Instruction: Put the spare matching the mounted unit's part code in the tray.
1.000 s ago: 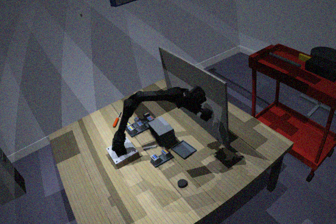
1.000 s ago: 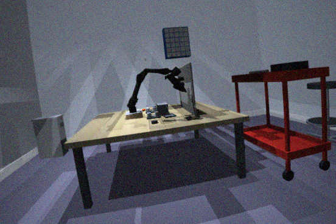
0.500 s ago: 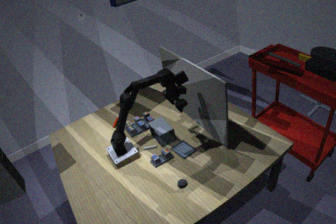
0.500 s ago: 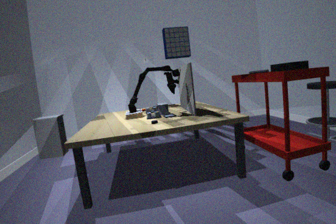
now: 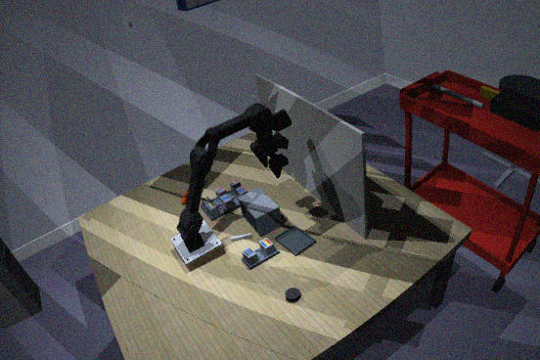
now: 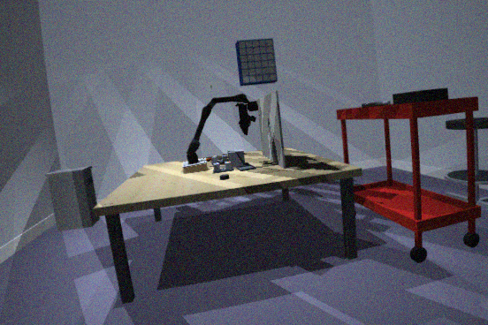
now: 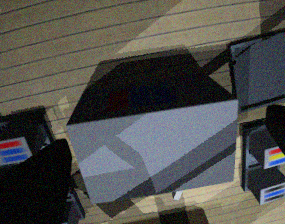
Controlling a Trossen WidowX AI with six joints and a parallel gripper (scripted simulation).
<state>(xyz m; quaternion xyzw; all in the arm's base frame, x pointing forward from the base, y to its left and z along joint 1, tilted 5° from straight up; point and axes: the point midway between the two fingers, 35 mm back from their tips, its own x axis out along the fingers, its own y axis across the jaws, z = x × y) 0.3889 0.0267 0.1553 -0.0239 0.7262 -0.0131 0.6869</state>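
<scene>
Now: the dark spare block 17 cm to the left of my gripper tip, 16 cm below it and 8 cm behind it. The rest, counted from my gripper tip: tall grey panel 16 cm ahead, 3 cm above; then dark-rimmed tray 20 cm below, 18 cm to the right, 4 cm behind; then grey mounted unit 15 cm below, 9 cm behind, 1 cm to the left.
</scene>
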